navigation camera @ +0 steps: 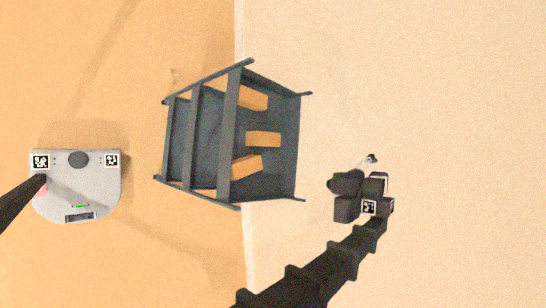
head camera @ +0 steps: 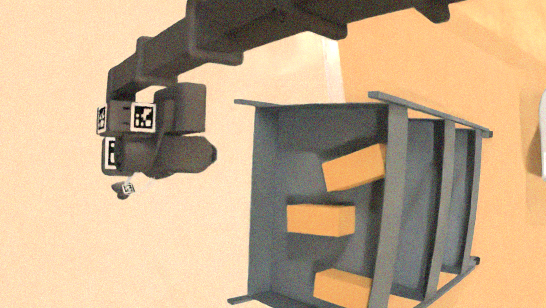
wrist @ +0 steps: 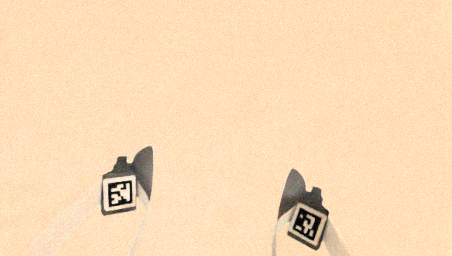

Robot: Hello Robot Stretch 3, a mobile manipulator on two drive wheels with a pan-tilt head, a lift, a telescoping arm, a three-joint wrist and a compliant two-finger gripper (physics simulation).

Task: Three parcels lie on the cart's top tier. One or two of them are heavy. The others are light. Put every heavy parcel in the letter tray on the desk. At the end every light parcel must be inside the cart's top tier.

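Frame: origin at the robot's base, x ahead, y left, z up, level; centimetres.
Where they show: robot's base at its link origin: (navigation camera: 78, 159).
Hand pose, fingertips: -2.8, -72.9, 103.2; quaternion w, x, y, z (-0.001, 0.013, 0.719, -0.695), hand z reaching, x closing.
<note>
Things, the pixels of their top centre, and the offset from my fingertips, as dx, dy, dz. "spot": a spot on its surface instead.
- cart at a spot on its surface: (head camera: 395, 200) spot: +8.0, +34.7, -34.2
- angled parcel at its top centre: (head camera: 352, 168) (navigation camera: 248, 167) +2.3, +27.0, -31.7
- middle parcel at its top centre: (head camera: 311, 220) (navigation camera: 268, 139) +12.0, +17.4, -31.7
- third parcel at its top centre: (head camera: 340, 293) (navigation camera: 254, 97) +25.8, +24.9, -31.7
Three orange box-shaped parcels lie apart on the dark grey top tier of the cart (head camera: 395, 200) (navigation camera: 227, 135). The angled parcel (head camera: 352, 167) (navigation camera: 247, 167) is nearest the arm's side. The middle parcel (head camera: 320, 220) (navigation camera: 263, 139) lies straighter. The third parcel (head camera: 342, 287) (navigation camera: 252, 98) is at the far side. They look alike; weight cannot be seen. My gripper (wrist: 218, 176) is open and empty, its fingers wide apart over plain pale floor. It is outside the cart, beyond its outer end, turned away from the parcels. One fingertip shows in the head and navigation views. The letter tray and desk do not show.
My telescoping arm (head camera: 280, 25) (navigation camera: 320, 260) reaches past the cart's near side. The cart's two lower tiers and legs show below the top tier. My grey base (navigation camera: 75, 185) stands on the orange floor. A white strip (head camera: 334, 70) (navigation camera: 240, 30) runs behind the cart.
</note>
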